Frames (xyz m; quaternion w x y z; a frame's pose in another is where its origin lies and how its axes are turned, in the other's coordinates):
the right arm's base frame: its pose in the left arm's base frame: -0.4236 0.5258 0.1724 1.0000 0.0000 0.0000 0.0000
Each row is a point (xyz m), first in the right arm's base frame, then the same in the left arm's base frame.
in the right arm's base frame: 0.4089 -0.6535 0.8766
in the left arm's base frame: -0.0147 -0.1277 1.0490
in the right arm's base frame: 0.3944 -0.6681 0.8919
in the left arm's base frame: -0.0292 -0.1423 1.0643
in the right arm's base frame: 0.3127 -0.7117 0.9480
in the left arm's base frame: -0.1109 -0.1859 1.1204
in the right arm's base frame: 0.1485 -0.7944 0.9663
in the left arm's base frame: -0.2751 -0.2686 1.1387
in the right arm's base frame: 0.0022 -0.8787 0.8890
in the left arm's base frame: -0.4214 -0.3529 1.0614
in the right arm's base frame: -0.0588 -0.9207 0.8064
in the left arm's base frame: -0.4824 -0.3949 0.9788
